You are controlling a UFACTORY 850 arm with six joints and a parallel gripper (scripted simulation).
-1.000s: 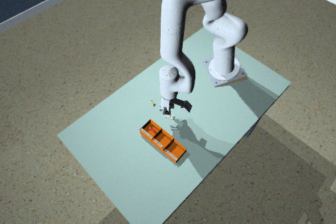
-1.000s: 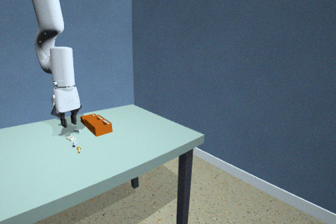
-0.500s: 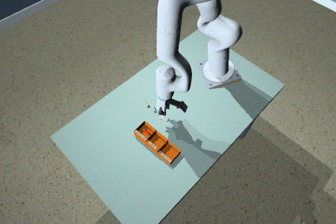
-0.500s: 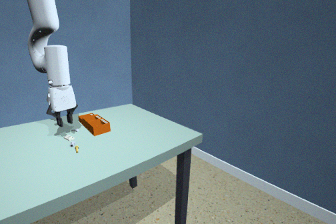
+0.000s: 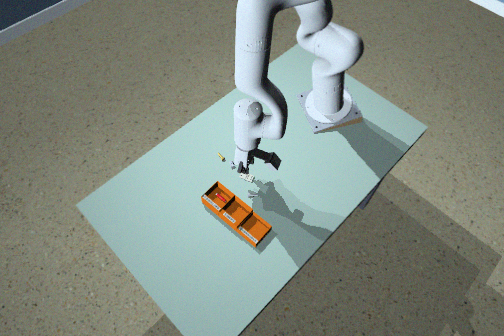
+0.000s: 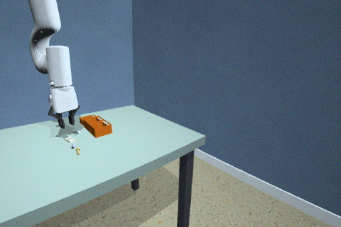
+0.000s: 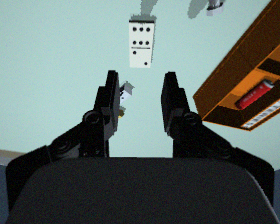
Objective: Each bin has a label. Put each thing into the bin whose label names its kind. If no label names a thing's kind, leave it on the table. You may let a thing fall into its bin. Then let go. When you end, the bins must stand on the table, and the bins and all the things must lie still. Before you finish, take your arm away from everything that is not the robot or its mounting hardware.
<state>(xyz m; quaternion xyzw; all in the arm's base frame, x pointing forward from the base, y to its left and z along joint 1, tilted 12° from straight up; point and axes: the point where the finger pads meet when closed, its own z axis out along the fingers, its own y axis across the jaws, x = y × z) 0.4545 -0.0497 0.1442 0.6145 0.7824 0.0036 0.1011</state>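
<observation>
Right now my hand is 8 cm above the white domino. Round my hand: grey bolt 5 cm ahead, 6 cm to the left, 8 cm below; brass bolt 1 cm behind, 13 cm to the right, 8 cm below; grey piece 1 cm behind, 8 cm to the right, 8 cm below.
</observation>
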